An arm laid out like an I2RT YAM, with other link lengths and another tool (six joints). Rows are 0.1 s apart.
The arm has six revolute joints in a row. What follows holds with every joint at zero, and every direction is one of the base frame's. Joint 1 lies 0.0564 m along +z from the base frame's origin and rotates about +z. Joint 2 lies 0.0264 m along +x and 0.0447 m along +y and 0.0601 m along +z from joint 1 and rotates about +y. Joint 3 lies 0.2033 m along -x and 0.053 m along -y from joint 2 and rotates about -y. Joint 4 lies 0.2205 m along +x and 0.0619 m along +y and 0.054 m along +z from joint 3 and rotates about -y. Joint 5 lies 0.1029 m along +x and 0.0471 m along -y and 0.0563 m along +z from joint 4 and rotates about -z. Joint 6 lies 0.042 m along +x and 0.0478 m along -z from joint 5 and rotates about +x. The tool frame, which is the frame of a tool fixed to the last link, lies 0.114 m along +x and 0.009 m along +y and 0.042 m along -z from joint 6; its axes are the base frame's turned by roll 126.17, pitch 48.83 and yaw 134.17 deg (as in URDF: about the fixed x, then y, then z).
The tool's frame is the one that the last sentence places.
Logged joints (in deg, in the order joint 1, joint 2, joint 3, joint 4, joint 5, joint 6), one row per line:
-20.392 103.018 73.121 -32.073 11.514 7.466
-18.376 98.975 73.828 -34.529 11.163 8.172
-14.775 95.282 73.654 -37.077 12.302 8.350
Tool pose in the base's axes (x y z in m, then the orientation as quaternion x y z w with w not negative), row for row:
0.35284 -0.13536 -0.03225 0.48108 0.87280 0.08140 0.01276
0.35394 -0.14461 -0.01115 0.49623 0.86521 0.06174 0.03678
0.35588 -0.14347 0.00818 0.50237 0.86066 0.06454 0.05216
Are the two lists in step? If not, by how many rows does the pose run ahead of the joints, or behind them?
The pose runs 2 rows behind the joints: the pose in row i belongs to the joints in row i - 2.
